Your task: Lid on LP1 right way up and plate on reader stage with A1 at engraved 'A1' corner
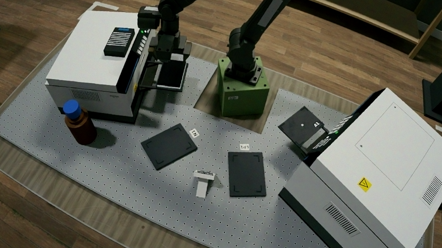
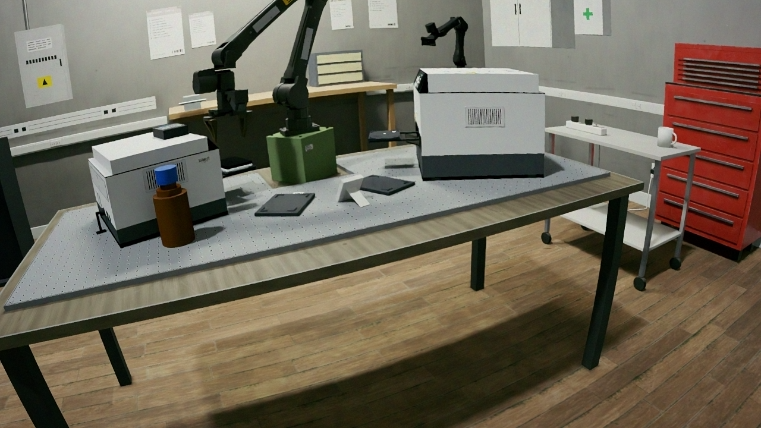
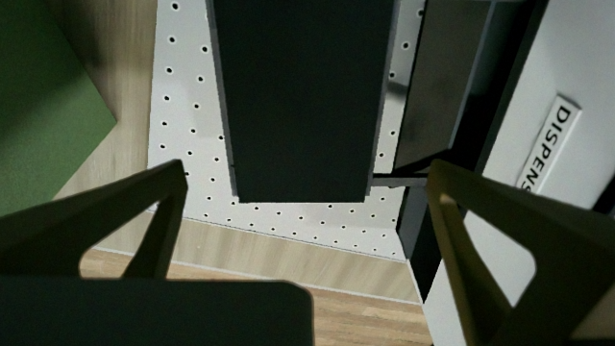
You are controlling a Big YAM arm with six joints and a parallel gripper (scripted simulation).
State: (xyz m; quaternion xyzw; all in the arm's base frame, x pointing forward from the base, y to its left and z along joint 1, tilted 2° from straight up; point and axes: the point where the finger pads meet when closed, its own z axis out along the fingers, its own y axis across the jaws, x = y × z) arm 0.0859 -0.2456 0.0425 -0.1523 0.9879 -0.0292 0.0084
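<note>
My gripper is now 1 cm past the dark lid and 8 cm above it. From my hand the other things lie so: brown capped bottle: 32 cm ahead, 20 cm to the right, 6 cm below; then well plate: 1 cm behind, 9 cm below; then N1 nest: 23 cm ahead, 10 cm to the left, 17 cm below.
</note>
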